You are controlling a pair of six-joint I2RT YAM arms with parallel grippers.
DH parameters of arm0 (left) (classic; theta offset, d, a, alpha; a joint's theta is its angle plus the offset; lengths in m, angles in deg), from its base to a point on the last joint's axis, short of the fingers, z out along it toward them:
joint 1: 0 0.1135 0.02 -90
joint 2: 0 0 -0.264 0
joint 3: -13.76 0 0.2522 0
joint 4: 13.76 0 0.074 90
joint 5: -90 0 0 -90
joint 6: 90 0.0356 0 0
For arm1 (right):
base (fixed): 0 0 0 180
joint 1: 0 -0.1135 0.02 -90
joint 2: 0 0 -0.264 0
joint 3: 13.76 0 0.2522 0
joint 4: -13.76 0 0.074 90
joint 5: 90 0 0 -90
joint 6: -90 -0.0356 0 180
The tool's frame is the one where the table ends.
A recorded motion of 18 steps. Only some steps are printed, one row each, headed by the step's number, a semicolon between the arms.
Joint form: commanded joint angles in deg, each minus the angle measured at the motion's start. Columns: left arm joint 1, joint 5, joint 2, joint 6, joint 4, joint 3; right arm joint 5, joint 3, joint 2, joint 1, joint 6, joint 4.
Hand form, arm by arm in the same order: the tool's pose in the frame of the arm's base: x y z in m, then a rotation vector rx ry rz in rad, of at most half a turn. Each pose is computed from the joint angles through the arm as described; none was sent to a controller.
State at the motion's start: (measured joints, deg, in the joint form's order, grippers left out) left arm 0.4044 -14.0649 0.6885 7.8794 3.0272 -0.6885; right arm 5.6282 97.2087 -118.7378 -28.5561 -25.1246 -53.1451
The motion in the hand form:
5: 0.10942 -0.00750 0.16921 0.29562 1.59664 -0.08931; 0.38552 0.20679 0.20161 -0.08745 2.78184 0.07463
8: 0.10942 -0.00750 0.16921 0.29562 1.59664 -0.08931; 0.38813 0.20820 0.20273 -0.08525 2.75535 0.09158
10: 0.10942 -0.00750 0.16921 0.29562 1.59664 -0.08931; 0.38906 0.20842 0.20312 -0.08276 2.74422 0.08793
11: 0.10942 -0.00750 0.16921 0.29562 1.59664 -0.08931; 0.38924 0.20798 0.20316 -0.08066 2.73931 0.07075
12: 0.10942 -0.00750 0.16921 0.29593 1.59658 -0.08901; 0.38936 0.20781 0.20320 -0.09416 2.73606 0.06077
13: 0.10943 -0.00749 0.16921 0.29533 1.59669 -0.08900; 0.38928 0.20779 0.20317 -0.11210 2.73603 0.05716
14: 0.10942 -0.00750 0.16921 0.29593 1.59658 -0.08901; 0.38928 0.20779 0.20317 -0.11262 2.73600 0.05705
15: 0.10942 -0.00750 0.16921 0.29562 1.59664 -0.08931; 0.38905 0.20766 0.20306 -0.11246 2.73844 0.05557
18: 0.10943 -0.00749 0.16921 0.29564 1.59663 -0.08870; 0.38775 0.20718 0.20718 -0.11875 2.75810 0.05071
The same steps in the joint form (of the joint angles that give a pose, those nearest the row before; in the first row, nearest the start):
5: 0.35 -0.48 -0.31 0.07 0.02 0.35; 0.81 0.17 -1.07 -0.18 1.11 5.29
8: 0.35 -0.48 -0.31 0.07 0.02 0.35; 0.83 0.17 -1.07 -0.17 1.16 6.95
10: 0.35 -0.48 -0.31 0.07 0.02 0.35; 1.25 0.17 -1.07 -0.18 1.18 7.48
11: 0.35 -0.48 -0.31 0.07 0.02 0.35; 2.01 0.18 -1.07 -0.17 1.25 7.45
12: 0.35 -0.48 -0.31 0.09 0.02 0.35; 2.34 0.17 -1.07 -0.17 1.88 7.48
13: 0.35 -0.46 -0.30 0.07 0.02 0.35; 2.32 0.17 -1.07 -0.18 2.62 7.43
14: 0.35 -0.48 -0.31 0.09 0.02 0.35; 2.32 0.17 -1.07 -0.18 2.64 7.43
15: 0.35 -0.48 -0.31 0.07 0.02 0.35; 2.32 0.18 -1.07 -0.17 2.62 7.28
18: 0.35 -0.46 -0.30 0.09 0.02 0.35; 1.99 1.27 -1.05 -0.18 2.71 5.05

